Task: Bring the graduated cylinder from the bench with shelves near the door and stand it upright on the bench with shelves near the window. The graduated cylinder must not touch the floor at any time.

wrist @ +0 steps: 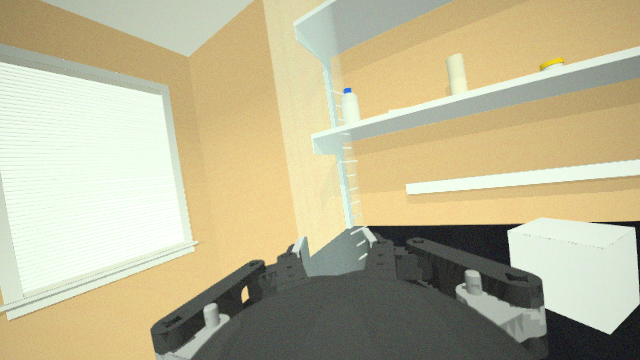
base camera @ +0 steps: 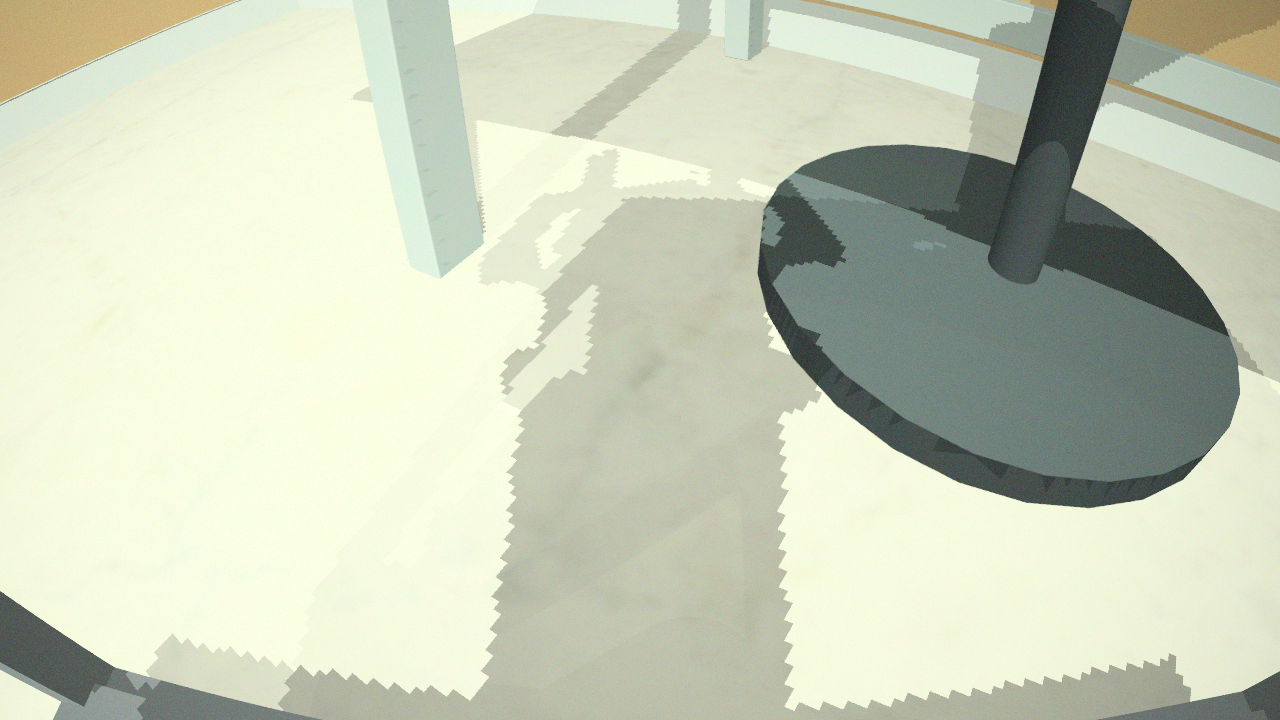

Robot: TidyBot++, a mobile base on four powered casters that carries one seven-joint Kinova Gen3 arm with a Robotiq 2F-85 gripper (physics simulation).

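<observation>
The clear graduated cylinder with white graduation lines stands roughly upright between the fingertips in the wrist view. Its see-through upper part rises past the shelves, and its foot is hidden behind the gripper body. My gripper is shut on it. A bench with a black top and shelves above it lies beyond and to the right, close to the window. The bench's left end shows dimly through the cylinder. I cannot tell whether the cylinder's foot is over the bench top.
A white box stands on the bench at right. The middle shelf holds a blue-capped bottle, a cream cylinder and a yellow-lidded jar. In the base view, a round dark stool base stands right and a pale leg left.
</observation>
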